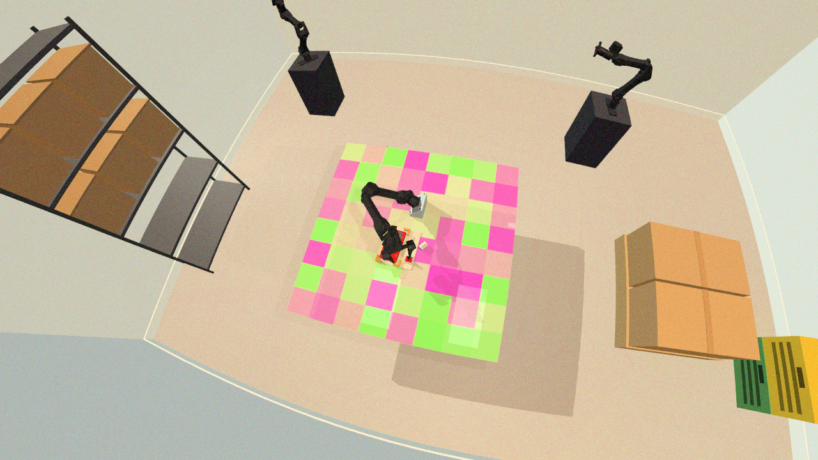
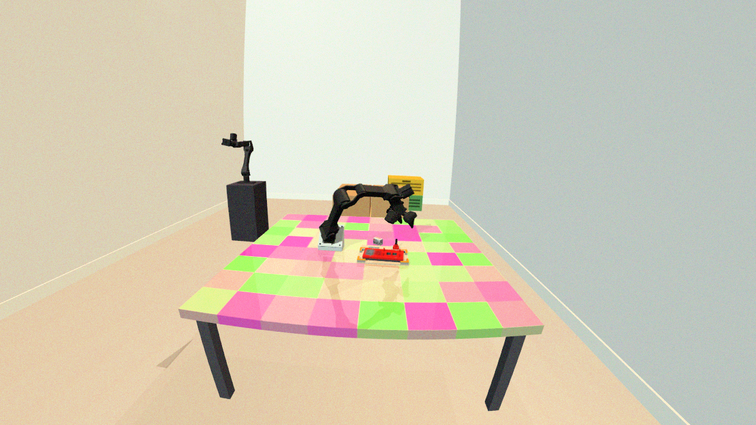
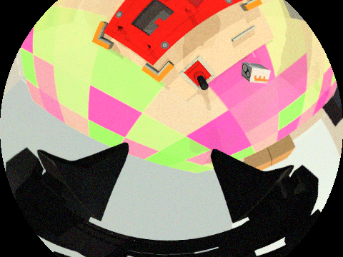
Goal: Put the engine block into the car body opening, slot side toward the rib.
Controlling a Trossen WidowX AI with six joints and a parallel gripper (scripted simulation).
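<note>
The engine block is 150 mm behind my gripper tip, 90 mm to the left of it and 130 mm below it.
</note>
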